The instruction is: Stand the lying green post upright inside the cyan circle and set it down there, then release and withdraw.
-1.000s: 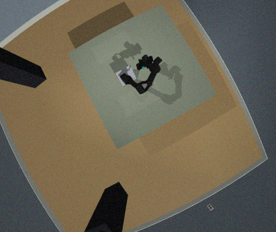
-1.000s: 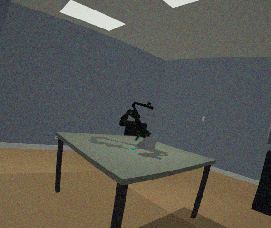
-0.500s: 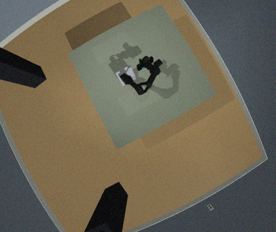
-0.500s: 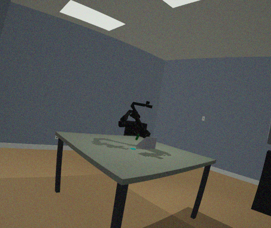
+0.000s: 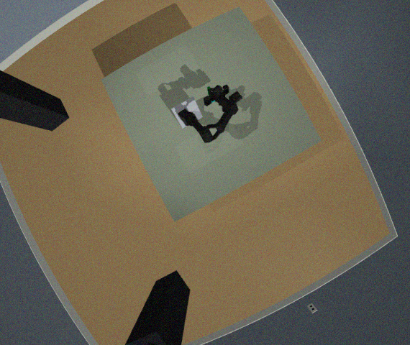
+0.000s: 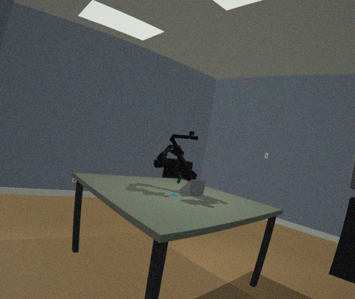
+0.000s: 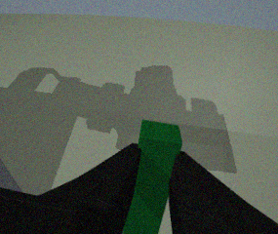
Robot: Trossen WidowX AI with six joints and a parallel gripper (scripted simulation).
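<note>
The cyan circle is 1 cm ahead of my gripper tip, 1 cm to the right of it and 15 cm below it. Also, from my gripper tip: green post (1 cm to the right, 2 cm below).
</note>
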